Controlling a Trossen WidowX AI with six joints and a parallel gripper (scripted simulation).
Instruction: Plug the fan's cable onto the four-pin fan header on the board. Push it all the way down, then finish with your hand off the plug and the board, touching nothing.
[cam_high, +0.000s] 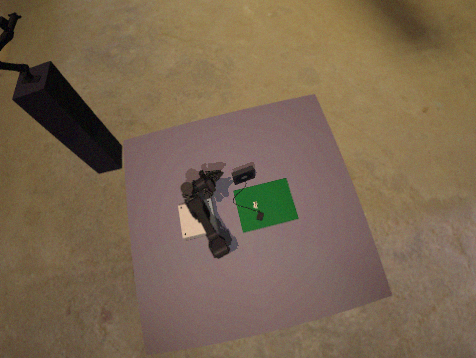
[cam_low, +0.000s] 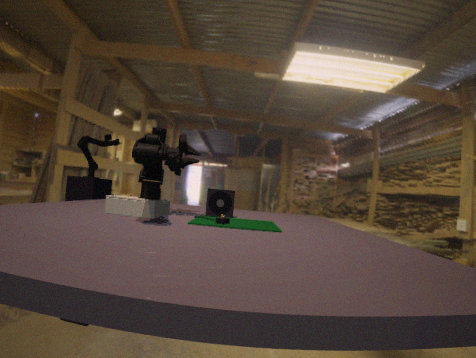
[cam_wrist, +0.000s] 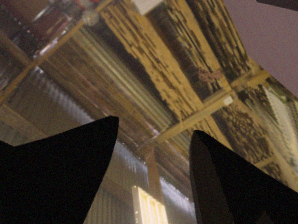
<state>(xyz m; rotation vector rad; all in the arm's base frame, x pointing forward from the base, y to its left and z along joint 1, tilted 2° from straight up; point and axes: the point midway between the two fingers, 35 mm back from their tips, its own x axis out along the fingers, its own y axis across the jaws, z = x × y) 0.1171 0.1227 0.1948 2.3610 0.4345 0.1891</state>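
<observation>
My gripper tip is 230 mm above the black fan plug, 190 mm to the left of it and 140 mm short of it. The rest, counted from my gripper tip: four-pin fan header (250 mm below, 130 mm ahead, 120 mm to the right); green board (260 mm below, 180 mm ahead, 130 mm to the right); fan (190 mm below, 100 mm ahead, 30 mm to the left).
</observation>
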